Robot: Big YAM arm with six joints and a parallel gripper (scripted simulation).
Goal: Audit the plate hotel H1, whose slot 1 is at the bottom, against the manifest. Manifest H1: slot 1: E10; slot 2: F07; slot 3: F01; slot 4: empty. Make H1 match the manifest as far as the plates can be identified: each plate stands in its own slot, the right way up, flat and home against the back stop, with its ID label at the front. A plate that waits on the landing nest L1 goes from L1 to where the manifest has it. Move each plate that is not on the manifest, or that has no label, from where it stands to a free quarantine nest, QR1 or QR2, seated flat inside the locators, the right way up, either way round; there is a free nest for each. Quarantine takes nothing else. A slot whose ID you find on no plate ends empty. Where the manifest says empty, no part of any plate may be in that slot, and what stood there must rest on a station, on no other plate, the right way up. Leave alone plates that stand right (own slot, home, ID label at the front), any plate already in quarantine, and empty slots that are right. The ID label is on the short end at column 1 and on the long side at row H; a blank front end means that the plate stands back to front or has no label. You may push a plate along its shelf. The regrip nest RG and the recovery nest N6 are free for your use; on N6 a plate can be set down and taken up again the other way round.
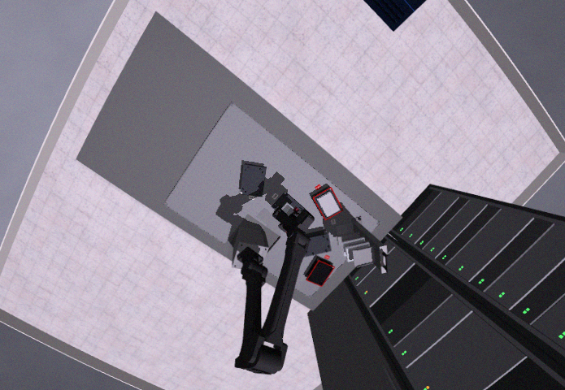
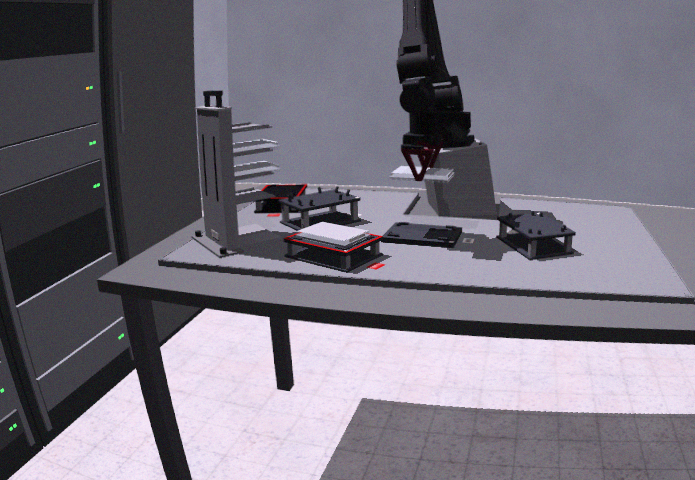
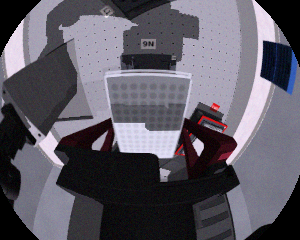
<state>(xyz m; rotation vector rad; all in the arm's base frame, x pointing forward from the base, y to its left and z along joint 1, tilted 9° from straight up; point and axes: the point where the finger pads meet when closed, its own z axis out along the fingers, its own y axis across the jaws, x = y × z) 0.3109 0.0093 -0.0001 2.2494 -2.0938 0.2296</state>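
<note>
Now: hand 15 cm above the N6 tag, 11 cm to the right of it and 1 cm past it. From my hand the other things lie so: red-edged nest: 45 cm to the right, 16 cm behind, 11 cm below; plate hotel H1: 42 cm to the right, 19 cm ahead, 1 cm above.
</note>
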